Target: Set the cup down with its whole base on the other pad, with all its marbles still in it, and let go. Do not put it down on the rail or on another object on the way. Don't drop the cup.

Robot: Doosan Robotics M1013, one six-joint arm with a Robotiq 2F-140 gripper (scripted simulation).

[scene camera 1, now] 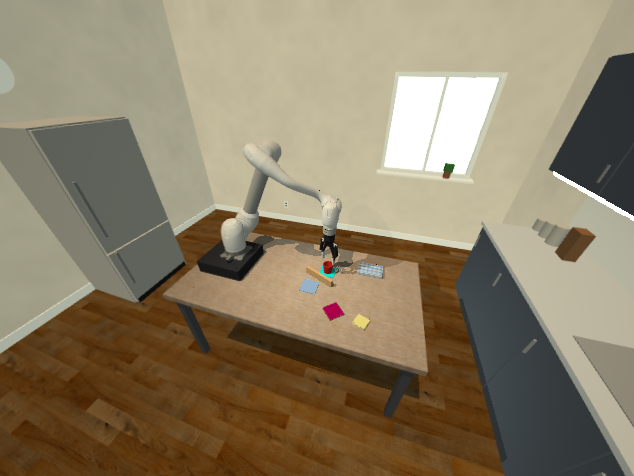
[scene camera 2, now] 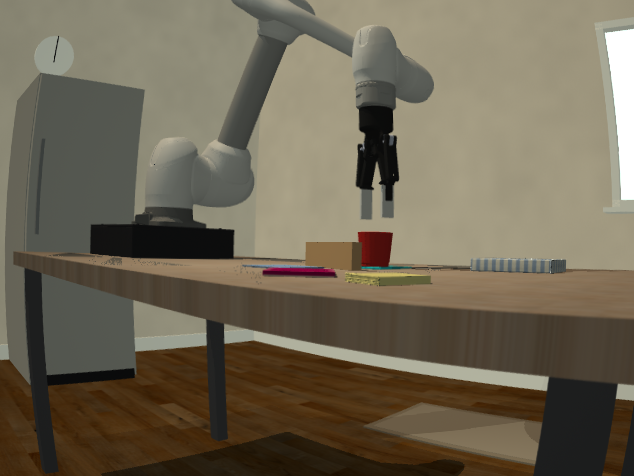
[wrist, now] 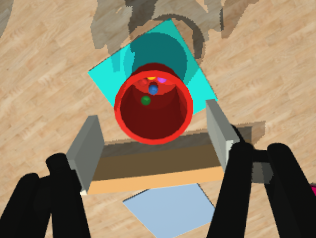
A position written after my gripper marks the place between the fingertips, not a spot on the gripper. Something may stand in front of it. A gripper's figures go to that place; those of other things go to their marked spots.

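Labels:
Wooden rail [scene camera 2: 337, 255]: 1.01 m from the lens. Red cup [scene camera 2: 376, 246]: 1.08 m from the lens. My gripper [scene camera 2: 376, 218]: 1.11 m from the lens.

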